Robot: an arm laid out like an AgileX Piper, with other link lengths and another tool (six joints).
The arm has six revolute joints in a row. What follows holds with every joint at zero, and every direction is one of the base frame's.
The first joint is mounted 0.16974 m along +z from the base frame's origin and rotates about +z.
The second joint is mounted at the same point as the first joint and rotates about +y.
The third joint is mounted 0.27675 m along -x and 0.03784 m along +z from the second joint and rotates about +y.
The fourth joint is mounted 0.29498 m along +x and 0.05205 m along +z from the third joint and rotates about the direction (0.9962, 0, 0.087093).
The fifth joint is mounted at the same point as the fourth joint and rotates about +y.
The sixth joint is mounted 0.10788 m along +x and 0.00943 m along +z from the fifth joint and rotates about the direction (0.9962, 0, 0.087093).
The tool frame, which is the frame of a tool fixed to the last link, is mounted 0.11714 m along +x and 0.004 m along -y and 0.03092 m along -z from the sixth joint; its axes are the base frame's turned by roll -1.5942, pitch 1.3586 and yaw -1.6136 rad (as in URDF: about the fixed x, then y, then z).
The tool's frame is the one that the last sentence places.
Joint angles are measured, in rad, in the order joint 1, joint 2, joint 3, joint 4, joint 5, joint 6. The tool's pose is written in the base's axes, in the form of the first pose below.
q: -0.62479, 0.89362, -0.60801, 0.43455, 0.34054, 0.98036
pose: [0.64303 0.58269 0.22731 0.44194 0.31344 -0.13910 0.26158]
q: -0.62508, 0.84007, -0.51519, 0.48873, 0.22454, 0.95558
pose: [0.64458 0.55368 0.23027 0.47427 0.30625 -0.14318 0.25587]
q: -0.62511, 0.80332, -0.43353, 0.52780, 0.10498, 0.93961
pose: [0.64749 0.52436 0.22521 0.50505 0.29854 -0.15128 0.24917]
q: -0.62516, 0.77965, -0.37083, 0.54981, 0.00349, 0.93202
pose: [0.64938 0.50032 0.21612 0.53037 0.29098 -0.15958 0.24361]
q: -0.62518, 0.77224, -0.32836, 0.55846, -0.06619, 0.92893
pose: [0.65143 0.48637 0.20646 0.54448 0.28531 -0.16559 0.23698]
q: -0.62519, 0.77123, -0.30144, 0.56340, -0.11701, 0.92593
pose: [0.65229 0.47702 0.19827 0.55467 0.28140 -0.17033 0.23272]
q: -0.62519, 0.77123, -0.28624, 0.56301, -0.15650, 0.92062
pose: [0.64992 0.47143 0.19033 0.56492 0.27886 -0.17435 0.23186]
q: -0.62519, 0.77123, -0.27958, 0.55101, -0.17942, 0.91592
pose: [0.64460 0.47246 0.18264 0.57265 0.27766 -0.17653 0.23222]
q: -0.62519, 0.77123, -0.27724, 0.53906, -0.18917, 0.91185
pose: [0.63994 0.47586 0.17720 0.57674 0.27726 -0.17728 0.23244]
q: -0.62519, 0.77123, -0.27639, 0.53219, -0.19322, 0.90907
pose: [0.63723 0.47826 0.17418 0.57868 0.27712 -0.17755 0.23253]
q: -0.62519, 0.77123, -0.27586, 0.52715, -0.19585, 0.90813
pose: [0.63548 0.47973 0.17236 0.57993 0.27705 -0.17770 0.23263]
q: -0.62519, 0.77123, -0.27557, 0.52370, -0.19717, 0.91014
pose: [0.63488 0.47999 0.17200 0.58048 0.27706 -0.17775 0.23274]
